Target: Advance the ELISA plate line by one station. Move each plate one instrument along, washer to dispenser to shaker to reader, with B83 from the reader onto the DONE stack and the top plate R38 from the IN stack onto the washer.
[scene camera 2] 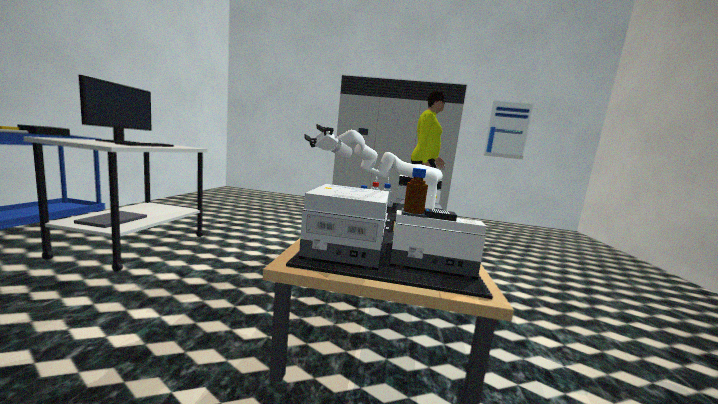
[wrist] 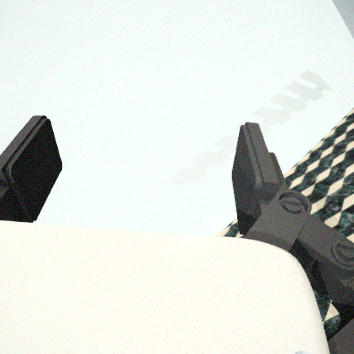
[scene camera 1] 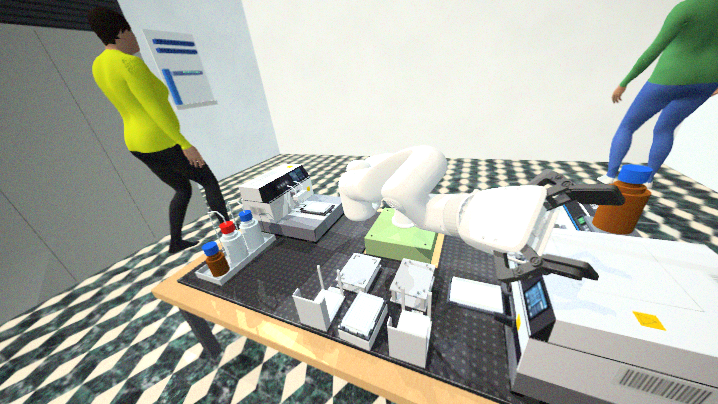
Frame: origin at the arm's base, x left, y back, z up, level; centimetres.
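Seen in the pictures: gripper, between the fingertips: (scene camera 2: 310, 131) (wrist: 143, 143) (scene camera 1: 607, 232); arm's base, origin of its link: (scene camera 1: 405, 220).
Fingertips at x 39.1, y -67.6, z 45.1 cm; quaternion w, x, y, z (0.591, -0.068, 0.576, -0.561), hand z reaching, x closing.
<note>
Offsets run from my fingertips to a thing's top centre. "spot": to the spot under its first point.
My gripper (scene camera 1: 605, 233) (scene camera 2: 311, 131) (wrist: 143, 143) is open and empty, raised high above the bench's right side. In scene camera 1, a grey-white instrument (scene camera 1: 271, 200) at the back left bears a plate {dx -86.7, dy +65.9, dz -41.9 cm} (scene camera 1: 315, 207). A white tray {dx -8.8, dy +27.2, dz -39.4 cm} (scene camera 1: 475, 294) sticks out beside the large white instrument {dx +19.8, dy +27.6, dz -25.5 cm} (scene camera 1: 627, 281) at right. At the front, a pale plate {dx -38.9, dy +15.6, dz -45.7 cm} (scene camera 1: 363, 314) lies on a low block between two upright-walled holders {spot: dx -52.8, dy +9.4, dz -42.9 cm} (scene camera 1: 311, 307) {spot: dx -23.1, dy +9.3, dz -42.6 cm} (scene camera 1: 409, 339). Two low white units {spot: dx -47.9, dy +33.6, dz -48.8 cm} (scene camera 1: 360, 271) {spot: dx -27.6, dy +32.0, dz -46.6 cm} (scene camera 1: 412, 282) sit behind them. Plate labels such as B83 and R38 are unreadable.
A green base block (scene camera 1: 399, 241) stands under the arm. A bottle tray {spot: dx -100.9, dy +28.8, dz -51.3 cm} (scene camera 1: 251, 257) with capped bottles is at left. A large amber bottle {spot: dx +24.6, dy +51.6, dz -21.7 cm} (scene camera 1: 621, 208) (scene camera 2: 415, 194) stands on the other right-hand instrument (scene camera 2: 436, 238). Two people (scene camera 1: 133, 100) (scene camera 1: 677, 55) stand beyond the bench.
</note>
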